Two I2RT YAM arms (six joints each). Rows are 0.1 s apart.
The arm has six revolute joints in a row. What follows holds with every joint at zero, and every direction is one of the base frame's.
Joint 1 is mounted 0.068 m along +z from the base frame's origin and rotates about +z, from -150 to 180 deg.
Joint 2 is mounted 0.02 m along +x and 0.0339 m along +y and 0.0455 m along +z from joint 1 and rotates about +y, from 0 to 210 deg.
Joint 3 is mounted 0.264 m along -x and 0.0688 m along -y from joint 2 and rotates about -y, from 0 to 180 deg.
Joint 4 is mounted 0.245 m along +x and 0.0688 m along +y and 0.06 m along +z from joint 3 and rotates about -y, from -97 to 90 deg.
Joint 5 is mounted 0.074 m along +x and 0.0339 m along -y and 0.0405 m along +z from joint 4 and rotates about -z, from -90 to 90 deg.
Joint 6 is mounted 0.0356 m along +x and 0.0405 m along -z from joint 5 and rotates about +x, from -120 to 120 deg.
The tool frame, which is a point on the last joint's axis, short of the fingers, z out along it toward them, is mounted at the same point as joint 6; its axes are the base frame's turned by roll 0, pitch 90 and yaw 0 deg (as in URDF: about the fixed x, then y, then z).
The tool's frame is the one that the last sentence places.
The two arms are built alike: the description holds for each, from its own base.
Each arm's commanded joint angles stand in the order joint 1, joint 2, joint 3, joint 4, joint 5, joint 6.
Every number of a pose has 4 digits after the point. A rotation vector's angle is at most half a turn.
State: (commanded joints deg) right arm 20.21 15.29 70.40 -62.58 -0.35 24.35; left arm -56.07 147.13 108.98 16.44 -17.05 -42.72
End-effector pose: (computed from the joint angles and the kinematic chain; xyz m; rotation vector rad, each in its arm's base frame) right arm -0.0330 -0.0119 0.4042 0.0580 1.7349 0.5824; left arm 0.3278 -0.4686 0.1127 0.0308 2.0299 -0.8429
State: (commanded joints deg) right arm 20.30 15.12 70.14 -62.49 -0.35 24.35; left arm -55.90 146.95 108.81 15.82 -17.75 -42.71
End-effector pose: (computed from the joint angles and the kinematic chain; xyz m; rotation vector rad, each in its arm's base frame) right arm -0.0328 -0.0119 0.4033 0.0567 1.7350 0.5835; left arm 0.3290 -0.4666 0.1124 0.0220 2.0347 -0.8227
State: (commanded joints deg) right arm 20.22 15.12 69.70 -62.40 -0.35 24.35; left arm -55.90 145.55 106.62 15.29 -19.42 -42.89
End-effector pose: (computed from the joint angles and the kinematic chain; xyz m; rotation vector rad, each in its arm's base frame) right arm -0.0312 -0.0113 0.4019 0.0581 1.7410 0.5810; left arm 0.3263 -0.4608 0.1124 0.0043 2.0449 -0.7826
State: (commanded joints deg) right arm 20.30 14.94 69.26 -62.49 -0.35 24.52; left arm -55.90 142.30 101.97 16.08 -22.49 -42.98
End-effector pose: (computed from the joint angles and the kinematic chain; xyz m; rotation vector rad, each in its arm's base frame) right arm -0.0305 -0.0110 0.4000 0.0598 1.7475 0.5827; left arm 0.3207 -0.4494 0.1182 -0.0306 2.0344 -0.7300
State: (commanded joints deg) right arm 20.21 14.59 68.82 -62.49 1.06 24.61; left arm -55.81 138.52 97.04 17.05 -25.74 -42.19
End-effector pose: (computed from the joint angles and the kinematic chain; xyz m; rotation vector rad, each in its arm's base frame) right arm -0.0303 -0.0118 0.3981 0.0811 1.7457 0.5615; left arm 0.3149 -0.4360 0.1272 -0.0549 2.0135 -0.6700
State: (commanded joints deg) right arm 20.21 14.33 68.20 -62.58 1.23 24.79; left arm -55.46 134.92 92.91 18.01 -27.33 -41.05
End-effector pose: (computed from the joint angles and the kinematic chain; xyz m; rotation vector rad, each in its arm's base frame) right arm -0.0293 -0.0116 0.3955 0.0863 1.7533 0.5593; left arm 0.3112 -0.4233 0.1381 -0.0615 1.9941 -0.6358
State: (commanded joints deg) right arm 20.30 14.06 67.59 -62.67 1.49 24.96; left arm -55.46 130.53 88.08 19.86 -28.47 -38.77
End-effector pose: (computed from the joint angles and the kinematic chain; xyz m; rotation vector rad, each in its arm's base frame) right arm -0.0283 -0.0115 0.3929 0.0912 1.7605 0.5567; left arm 0.3032 -0.4105 0.1526 -0.0432 1.9637 -0.6122
